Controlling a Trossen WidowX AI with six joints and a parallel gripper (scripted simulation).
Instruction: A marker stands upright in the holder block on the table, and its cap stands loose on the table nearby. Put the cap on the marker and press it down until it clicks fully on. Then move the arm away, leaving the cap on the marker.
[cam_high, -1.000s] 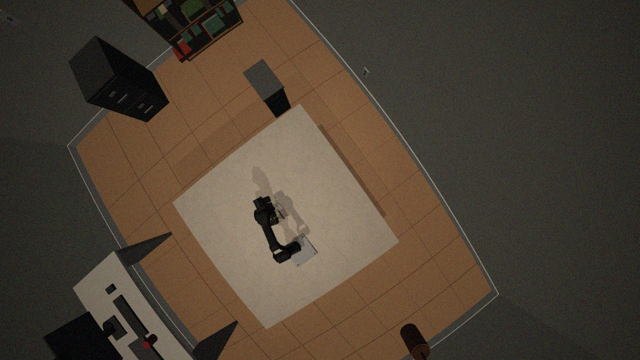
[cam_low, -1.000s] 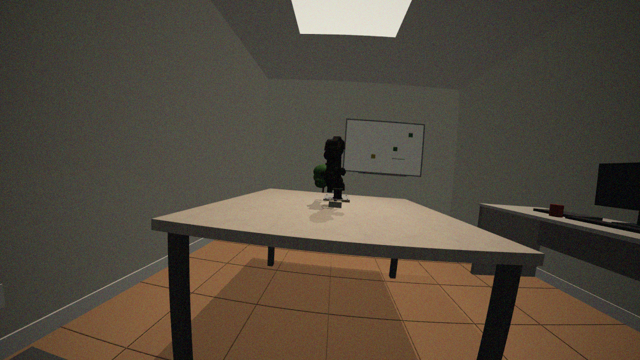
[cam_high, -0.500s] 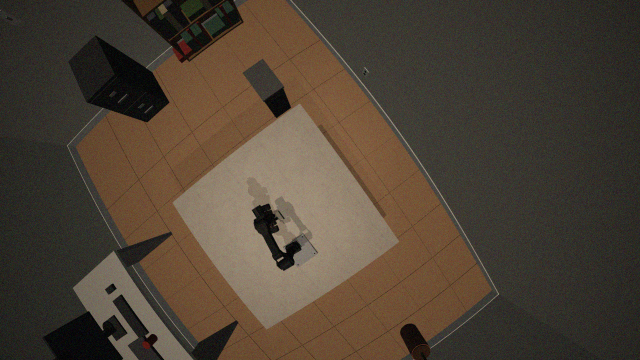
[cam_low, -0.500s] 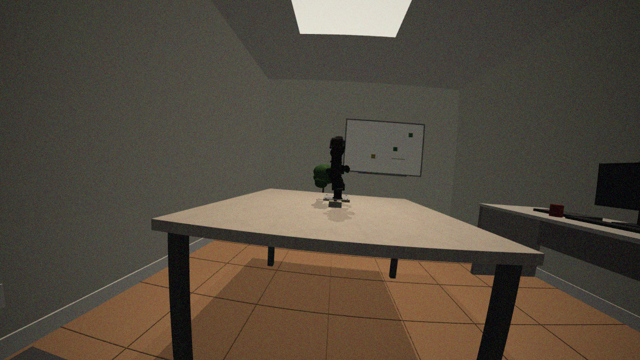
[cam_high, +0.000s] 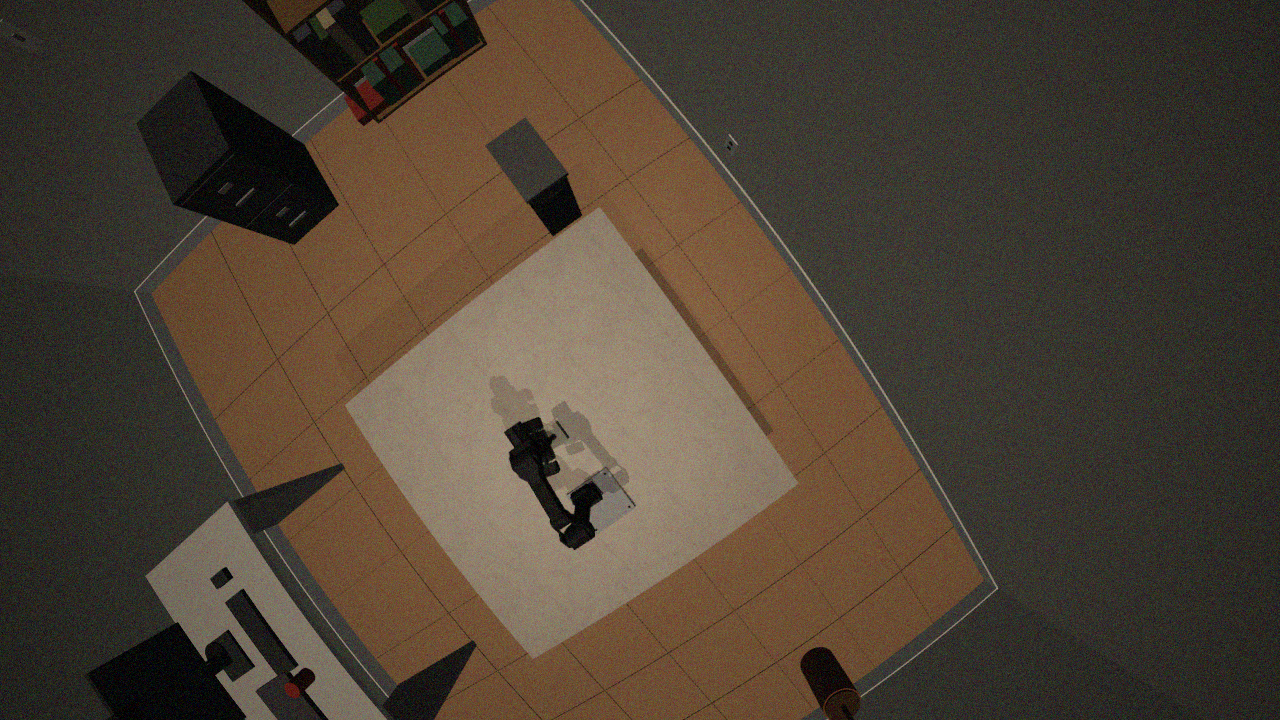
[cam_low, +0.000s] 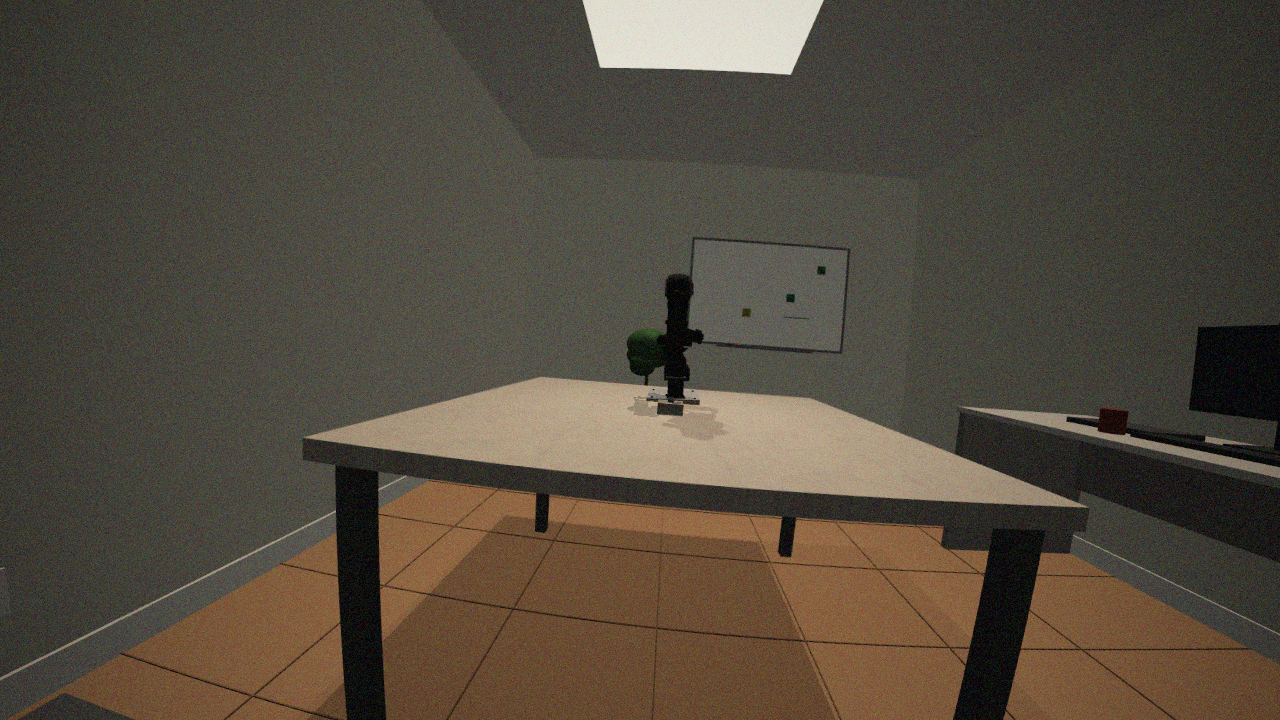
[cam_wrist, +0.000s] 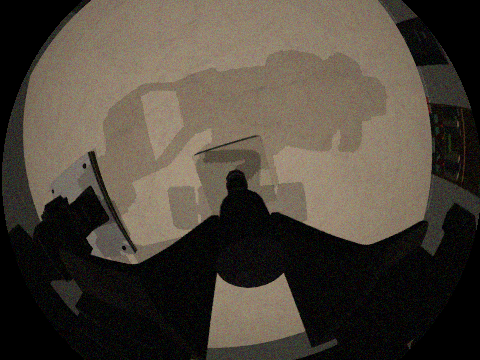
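The holder block is 11 cm below my gripper tip. The rest, counted from my gripper tip: cap 1 cm above.
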